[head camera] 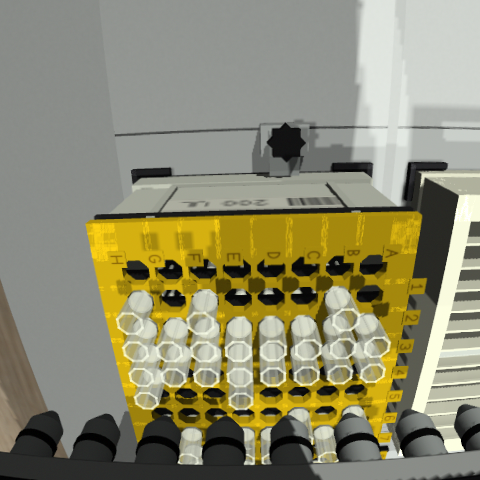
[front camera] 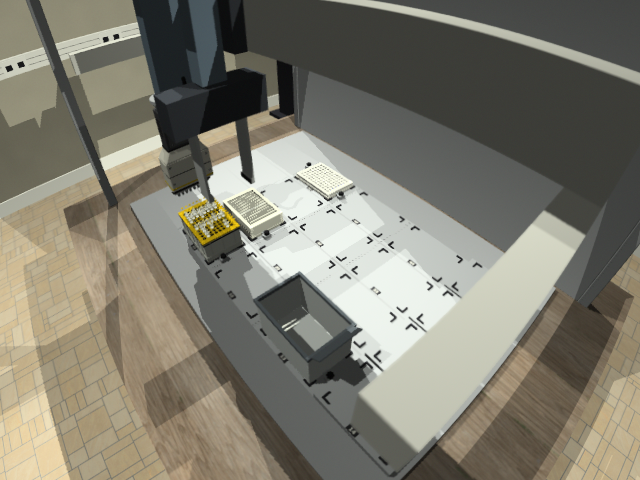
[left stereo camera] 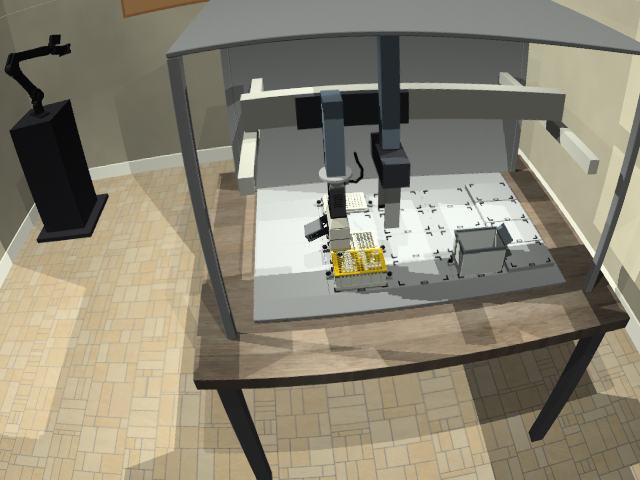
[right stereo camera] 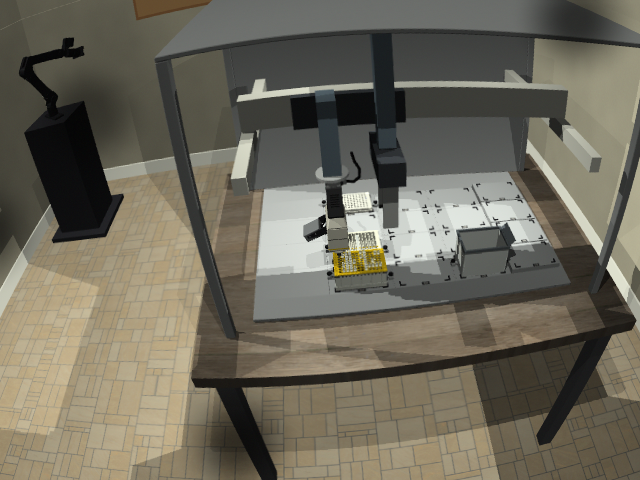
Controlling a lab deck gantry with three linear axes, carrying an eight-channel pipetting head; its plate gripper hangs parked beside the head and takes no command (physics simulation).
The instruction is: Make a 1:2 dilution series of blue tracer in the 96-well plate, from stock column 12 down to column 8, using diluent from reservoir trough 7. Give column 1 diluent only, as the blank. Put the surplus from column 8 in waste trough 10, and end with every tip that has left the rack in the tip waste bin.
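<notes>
The eight-channel head [front camera: 185, 167] [left stereo camera: 339, 235] [right stereo camera: 337, 235] hangs low by the yellow tip rack [front camera: 208, 222] [head camera: 255, 235] [left stereo camera: 360, 280] [right stereo camera: 360, 280]. In the head view its nozzles are bare. The rack's hole row nearest the letters is empty; clear tips stand in several other rows. The cream reservoir [front camera: 253, 207] [head camera: 441, 300] [left stereo camera: 366, 240] [right stereo camera: 367, 240] is beside the rack; its liquids cannot be made out. The white 96-well plate [front camera: 324, 179] [left stereo camera: 356, 201] [right stereo camera: 357, 201] lies farther back; well contents are unreadable. My parked plate gripper [front camera: 227, 189] has its fingers apart, empty.
The grey waste bin [front camera: 330, 361] [left stereo camera: 480, 260] [right stereo camera: 483, 260] stands open-topped at the front right of the deck. A cream gantry beam [front camera: 475, 335] crosses the near right in the front view. Dark frame posts [left stereo camera: 199, 196] [right stereo camera: 193, 196] stand at the table's corners.
</notes>
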